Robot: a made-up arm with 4 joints. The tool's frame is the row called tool. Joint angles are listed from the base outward. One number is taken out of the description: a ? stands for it. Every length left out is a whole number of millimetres.
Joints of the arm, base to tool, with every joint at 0 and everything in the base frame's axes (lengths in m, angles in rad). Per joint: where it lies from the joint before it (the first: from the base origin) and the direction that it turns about. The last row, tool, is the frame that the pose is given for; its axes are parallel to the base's.
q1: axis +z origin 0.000 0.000 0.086
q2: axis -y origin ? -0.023 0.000
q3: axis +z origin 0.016 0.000 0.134
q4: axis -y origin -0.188 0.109 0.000
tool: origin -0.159 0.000 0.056
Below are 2 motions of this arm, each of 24 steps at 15 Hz.
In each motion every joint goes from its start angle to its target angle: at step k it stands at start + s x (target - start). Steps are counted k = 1, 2, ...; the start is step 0. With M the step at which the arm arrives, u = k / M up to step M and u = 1 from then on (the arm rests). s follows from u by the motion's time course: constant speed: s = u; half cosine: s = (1 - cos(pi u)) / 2; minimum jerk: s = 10 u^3 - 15 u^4 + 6 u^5.
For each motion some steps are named. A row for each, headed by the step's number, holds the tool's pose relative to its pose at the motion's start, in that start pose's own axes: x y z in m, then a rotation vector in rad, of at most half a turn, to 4 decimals.
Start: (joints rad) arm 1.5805 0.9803 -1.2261 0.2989
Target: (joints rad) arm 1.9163 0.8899 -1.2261 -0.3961
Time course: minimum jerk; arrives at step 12
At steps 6, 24:
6: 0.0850 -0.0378 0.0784 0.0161 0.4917 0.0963
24: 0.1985 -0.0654 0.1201 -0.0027 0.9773 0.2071

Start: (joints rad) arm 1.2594 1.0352 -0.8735 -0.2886
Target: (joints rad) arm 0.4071 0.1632 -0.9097 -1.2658
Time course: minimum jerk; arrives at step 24
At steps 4, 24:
4: 0.0020 0.0174 0.0006 -0.0332 0.0348 -0.0285
24: 0.3449 0.3286 -0.1200 -0.1515 0.9767 -1.2643

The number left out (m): -0.148
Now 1 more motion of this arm.
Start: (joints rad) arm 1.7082 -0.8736 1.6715 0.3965
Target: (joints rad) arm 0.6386 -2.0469 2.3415 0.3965
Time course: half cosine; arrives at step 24
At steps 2, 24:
2: -0.0012 -0.0022 -0.0043 0.0169 -0.0161 -0.0072
24: 0.1224 -0.1168 -0.5251 0.6060 -1.4735 0.1877

